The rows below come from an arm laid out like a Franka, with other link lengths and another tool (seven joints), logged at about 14 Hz.
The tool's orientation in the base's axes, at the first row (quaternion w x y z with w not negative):
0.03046 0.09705 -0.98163 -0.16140
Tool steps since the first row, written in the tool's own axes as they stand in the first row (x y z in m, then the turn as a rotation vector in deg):
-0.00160 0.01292 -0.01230 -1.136 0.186 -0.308
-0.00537 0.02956 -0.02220 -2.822 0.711 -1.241
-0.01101 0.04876 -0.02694 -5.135 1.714 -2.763
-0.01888 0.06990 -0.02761 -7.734 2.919 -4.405
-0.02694 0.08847 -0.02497 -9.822 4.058 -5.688
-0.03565 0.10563 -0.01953 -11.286 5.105 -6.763
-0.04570 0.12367 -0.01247 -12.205 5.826 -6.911
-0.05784 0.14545 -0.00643 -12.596 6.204 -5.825
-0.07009 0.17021 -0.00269 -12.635 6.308 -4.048
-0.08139 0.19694 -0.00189 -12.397 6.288 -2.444
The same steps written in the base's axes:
0.00035 0.00850 0.01576 1.107 0.305 0.319
0.00194 0.02164 0.03039 2.748 0.840 1.323
0.00443 0.03913 0.04091 4.971 1.762 3.021
0.00837 0.06014 0.04815 7.448 2.892 4.889
0.01267 0.07983 0.05141 9.404 3.969 6.411
0.01760 0.09921 0.05156 10.746 4.901 7.725
0.02354 0.12018 0.05041 11.529 5.709 8.071
0.03095 0.14472 0.05139 11.745 6.476 7.155
0.03813 0.17134 0.05549 11.603 7.133 5.506
0.04429 0.19869 0.06304 11.227 7.566 3.989

